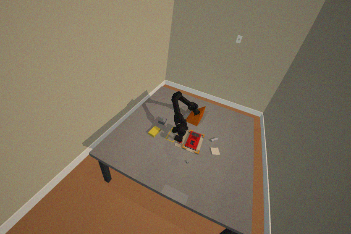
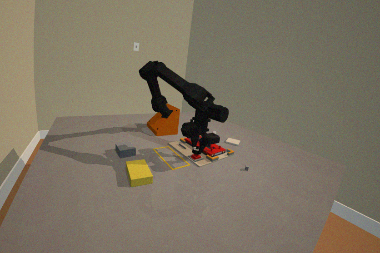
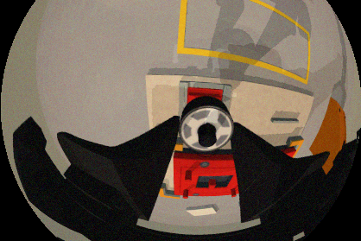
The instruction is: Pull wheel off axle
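My gripper tip is now 10 mm above the upright axle. The rest, counted from my gripper tip: wheel right at my gripper tip; yellow block 10 mm behind, 260 mm to the right, 30 mm below; grey block 190 mm behind, 240 mm to the right, 20 mm below.
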